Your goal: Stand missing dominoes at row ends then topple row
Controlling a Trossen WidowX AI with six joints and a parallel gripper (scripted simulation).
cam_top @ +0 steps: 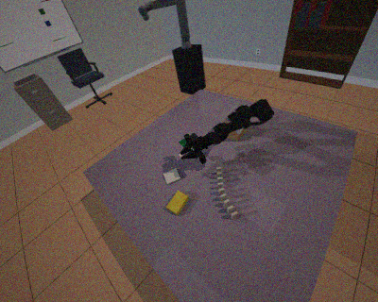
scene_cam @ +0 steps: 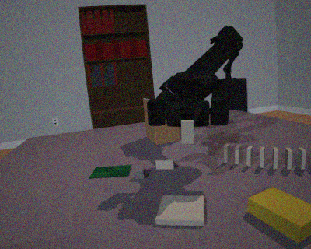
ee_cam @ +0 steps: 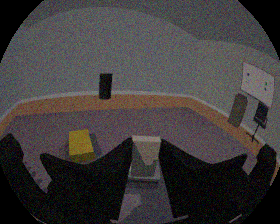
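My gripper tip is 60 mm short of the flat white tile, 50 mm to the left of it and 140 mm above it. Also, from my gripper tip: flat green tile: 190 mm behind, 160 mm to the right, 140 mm below; then yellow block: 160 mm ahead, 100 mm to the left, 130 mm below; then small grey piece: 120 mm behind, 90 mm to the right, 140 mm below.
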